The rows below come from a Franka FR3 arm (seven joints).
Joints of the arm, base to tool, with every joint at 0 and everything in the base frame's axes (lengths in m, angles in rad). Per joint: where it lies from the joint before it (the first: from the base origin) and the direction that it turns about. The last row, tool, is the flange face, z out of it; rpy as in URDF.
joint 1: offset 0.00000 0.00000 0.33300 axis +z
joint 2: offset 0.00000 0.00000 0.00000 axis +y
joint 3: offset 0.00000 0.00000 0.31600 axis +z
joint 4: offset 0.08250 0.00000 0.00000 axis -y
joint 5: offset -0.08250 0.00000 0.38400 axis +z
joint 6: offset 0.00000 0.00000 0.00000 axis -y
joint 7: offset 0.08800 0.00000 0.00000 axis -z
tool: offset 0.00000 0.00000 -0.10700 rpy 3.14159 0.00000 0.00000
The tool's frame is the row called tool.
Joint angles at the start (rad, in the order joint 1, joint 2, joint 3, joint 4, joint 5, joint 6, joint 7):
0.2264 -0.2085 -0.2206 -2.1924 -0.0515 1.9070 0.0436
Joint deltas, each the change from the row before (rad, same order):
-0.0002 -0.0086 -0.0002 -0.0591 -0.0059 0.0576 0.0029
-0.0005 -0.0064 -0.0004 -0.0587 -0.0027 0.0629 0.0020
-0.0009 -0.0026 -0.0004 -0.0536 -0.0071 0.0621 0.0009
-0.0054 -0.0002 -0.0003 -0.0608 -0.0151 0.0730 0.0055
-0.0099 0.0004 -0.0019 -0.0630 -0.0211 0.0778 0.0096
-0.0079 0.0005 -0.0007 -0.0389 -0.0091 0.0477 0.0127
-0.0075 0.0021 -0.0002 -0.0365 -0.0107 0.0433 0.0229
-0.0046 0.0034 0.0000 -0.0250 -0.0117 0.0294 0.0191
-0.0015 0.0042 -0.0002 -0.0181 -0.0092 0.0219 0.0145
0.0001 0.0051 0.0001 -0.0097 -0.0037 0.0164 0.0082
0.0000 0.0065 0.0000 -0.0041 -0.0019 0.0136 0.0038
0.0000 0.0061 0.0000 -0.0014 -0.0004 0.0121 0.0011
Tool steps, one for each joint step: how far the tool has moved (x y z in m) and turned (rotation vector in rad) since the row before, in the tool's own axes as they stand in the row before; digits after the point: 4 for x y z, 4 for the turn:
-0.0050 -0.0006 0.0192 -0.0023 0.0071 -0.0019
-0.0052 -0.0008 0.0193 0.0008 0.0105 -0.0014
-0.0050 -0.0004 0.0183 -0.0035 0.0113 -0.0042
-0.0067 0.0014 0.0213 -0.0094 0.0130 -0.0006
-0.0084 0.0036 0.0216 -0.0120 0.0151 0.0042
-0.0062 0.0023 0.0131 -0.0035 0.0085 0.0122
-0.0065 0.0018 0.0127 -0.0047 0.0051 0.0201
-0.0048 0.0009 0.0093 -0.0063 0.0017 0.0131
-0.0036 -0.0001 0.0073 -0.0050 0.0004 0.0076
-0.0015 -0.0007 0.0046 -0.0018 0.0020 0.0041
0.0000 -0.0004 0.0031 -0.0011 0.0033 0.0016
0.0007 -0.0003 0.0020 -0.0001 0.0047 0.0003

